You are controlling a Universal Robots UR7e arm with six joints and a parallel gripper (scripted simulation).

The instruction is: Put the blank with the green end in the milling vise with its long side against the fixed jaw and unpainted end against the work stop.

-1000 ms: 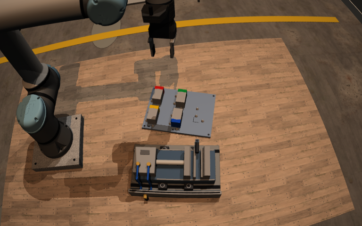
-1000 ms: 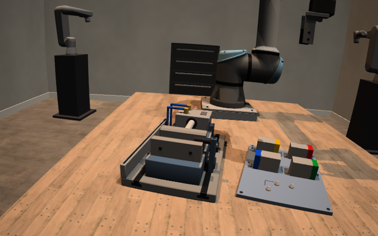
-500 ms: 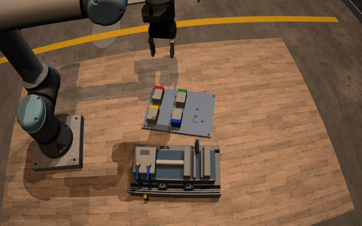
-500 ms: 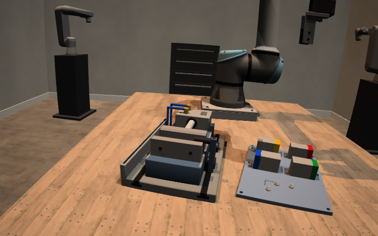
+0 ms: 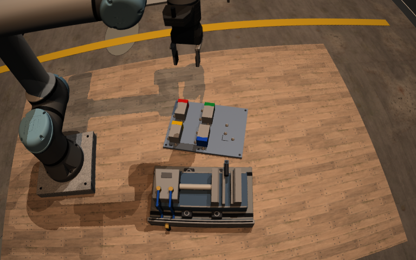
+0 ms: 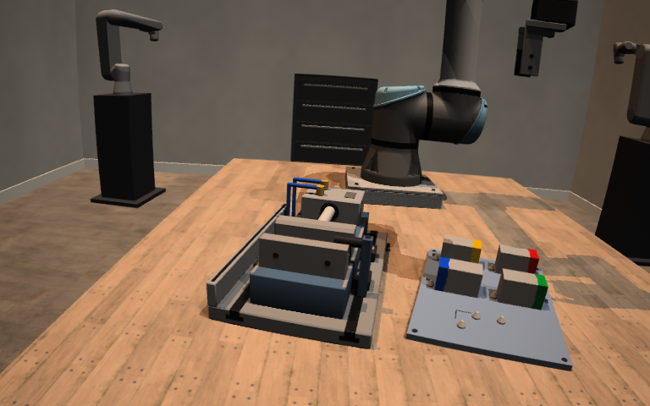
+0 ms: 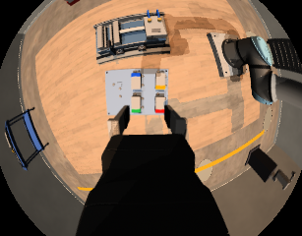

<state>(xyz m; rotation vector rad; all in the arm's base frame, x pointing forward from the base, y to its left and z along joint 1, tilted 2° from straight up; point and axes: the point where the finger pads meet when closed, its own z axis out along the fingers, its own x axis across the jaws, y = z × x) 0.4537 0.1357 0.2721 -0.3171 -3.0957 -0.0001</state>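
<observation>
Right now the green-ended blank is 50 mm ahead of my hand, 30 mm to the left of it and 290 mm below it. Also, from my hand: yellow-ended blank (60 mm behind, 30 mm to the right, 290 mm below); then red-ended blank (40 mm behind, 60 mm to the left, 290 mm below); then blue-ended blank (30 mm ahead, 50 mm to the right, 290 mm below).
</observation>
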